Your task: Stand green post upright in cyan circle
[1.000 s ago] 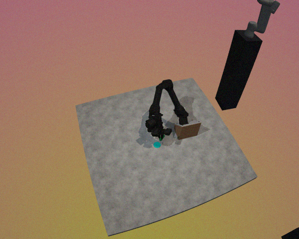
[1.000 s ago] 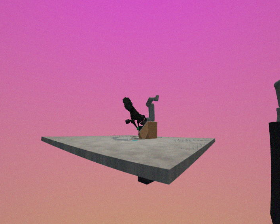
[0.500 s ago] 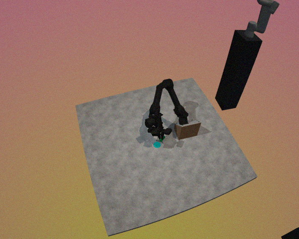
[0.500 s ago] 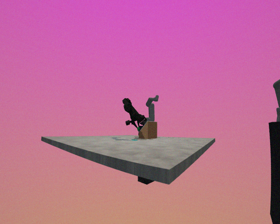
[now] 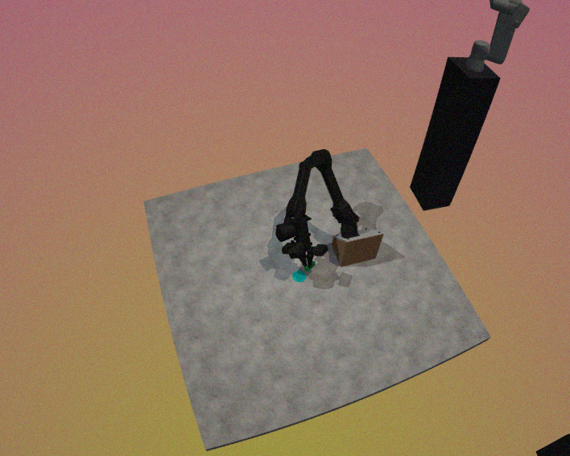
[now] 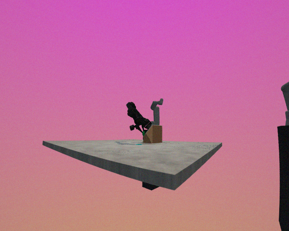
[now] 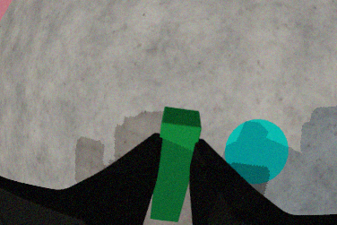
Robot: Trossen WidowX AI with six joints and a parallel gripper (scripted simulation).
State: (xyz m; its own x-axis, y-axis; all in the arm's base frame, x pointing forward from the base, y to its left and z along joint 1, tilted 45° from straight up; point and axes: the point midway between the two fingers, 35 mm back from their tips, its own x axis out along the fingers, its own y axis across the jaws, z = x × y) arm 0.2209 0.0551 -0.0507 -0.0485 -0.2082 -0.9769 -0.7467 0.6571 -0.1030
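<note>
My gripper tip is now 2 cm short of the cyan circle, 3 cm to the left of it and 11 cm above it. Round my gripper tip: green post (1 cm behind, 1 cm to the right, 1 cm below).
</note>
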